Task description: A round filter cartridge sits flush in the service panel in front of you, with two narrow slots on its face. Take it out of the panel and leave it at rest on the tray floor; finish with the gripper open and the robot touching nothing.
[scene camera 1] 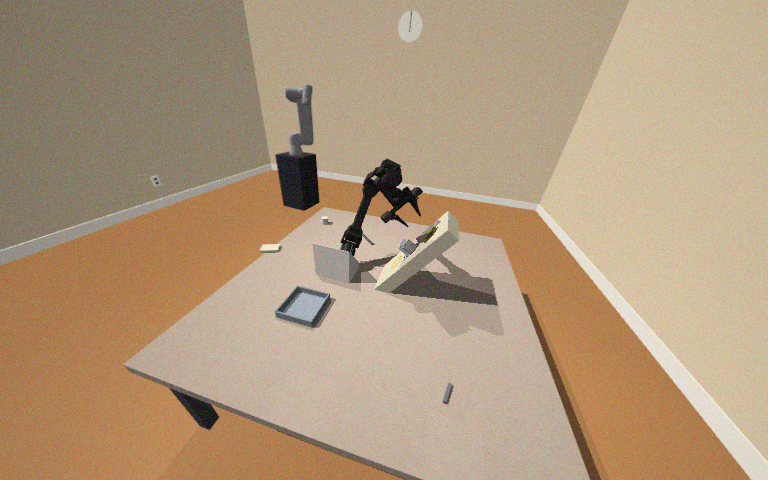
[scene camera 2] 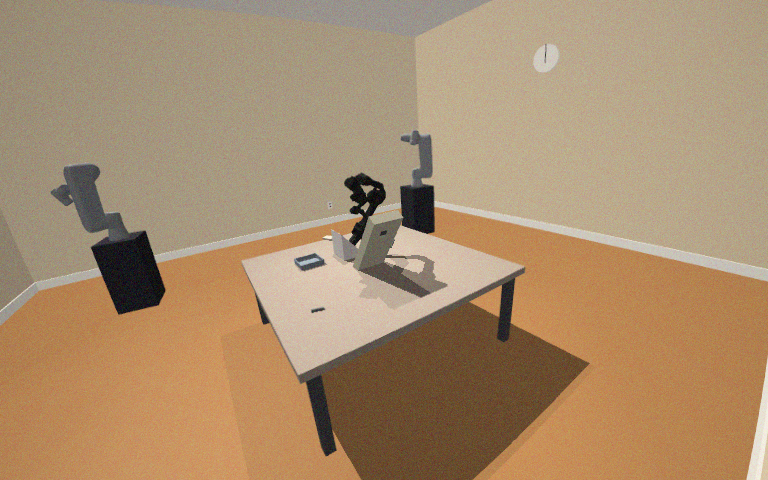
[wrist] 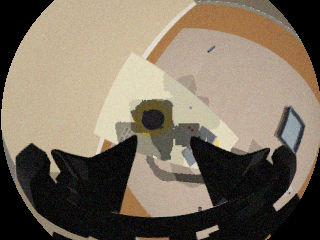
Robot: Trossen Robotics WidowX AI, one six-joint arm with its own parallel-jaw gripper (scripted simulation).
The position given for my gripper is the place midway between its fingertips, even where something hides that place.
My gripper (scene camera 1: 414, 221) is open, holding nothing. Further things: a cream service panel (scene camera 1: 444, 233) and a blue-grey tray (scene camera 1: 303, 306).
My gripper is seen too in the wrist view (wrist: 164, 139). The cream service panel also shows in the wrist view (wrist: 145, 101). The blue-grey tray shows as well in the wrist view (wrist: 292, 133).
